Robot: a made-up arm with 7 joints.
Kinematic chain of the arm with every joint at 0, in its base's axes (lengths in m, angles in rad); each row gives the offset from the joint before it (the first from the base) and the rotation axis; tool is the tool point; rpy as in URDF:
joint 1: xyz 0 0 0.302 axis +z
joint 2: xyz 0 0 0 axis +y
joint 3: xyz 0 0 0.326 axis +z
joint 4: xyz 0.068 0 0 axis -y
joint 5: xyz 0.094 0 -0.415 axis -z
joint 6: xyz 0 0 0 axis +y
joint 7: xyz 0.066 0 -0.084 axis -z
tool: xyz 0 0 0 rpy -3.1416 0 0
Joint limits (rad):
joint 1: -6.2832..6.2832
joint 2: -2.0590..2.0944
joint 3: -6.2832..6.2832
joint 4: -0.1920..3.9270
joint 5: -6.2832..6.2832
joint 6: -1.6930..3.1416
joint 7: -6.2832..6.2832
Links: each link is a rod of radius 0.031 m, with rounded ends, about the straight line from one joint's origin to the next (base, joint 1, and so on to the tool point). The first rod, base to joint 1, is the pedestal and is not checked.
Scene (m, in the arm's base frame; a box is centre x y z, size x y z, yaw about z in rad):
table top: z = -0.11
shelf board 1: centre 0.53 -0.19 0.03 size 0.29 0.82 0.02 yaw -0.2
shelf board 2: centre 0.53 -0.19 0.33 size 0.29 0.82 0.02 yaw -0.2
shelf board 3: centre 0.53 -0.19 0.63 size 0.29 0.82 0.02 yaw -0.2
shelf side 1: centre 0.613 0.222 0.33 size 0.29 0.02 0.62 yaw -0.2
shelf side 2: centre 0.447 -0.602 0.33 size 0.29 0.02 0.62 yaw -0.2
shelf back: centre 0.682 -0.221 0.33 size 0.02 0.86 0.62 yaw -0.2
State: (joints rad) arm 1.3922 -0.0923 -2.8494 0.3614 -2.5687 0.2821 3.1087
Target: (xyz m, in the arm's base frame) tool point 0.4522 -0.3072 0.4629
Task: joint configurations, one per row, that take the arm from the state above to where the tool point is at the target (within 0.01 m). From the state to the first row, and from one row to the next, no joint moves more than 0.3 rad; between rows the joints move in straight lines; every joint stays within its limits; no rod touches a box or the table.
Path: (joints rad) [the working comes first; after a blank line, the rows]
Joints at the target: 1.8015 0.0687 -2.4400 1.0563 -2.5257 0.3990 3.1087
Straight joint move there: touches shelf board 2.

1: 1.5431 -0.0214 -2.8982 0.6255 -2.3977 0.2015 3.0341
2: 1.6941 0.0494 -2.9471 0.8896 -2.2267 0.1210 2.9594
3: 1.7478 0.0591 -2.6935 0.9730 -2.3762 0.2600 3.0341
4: 1.8015 0.0687 -2.4400 1.0563 -2.5257 0.3990 3.1087

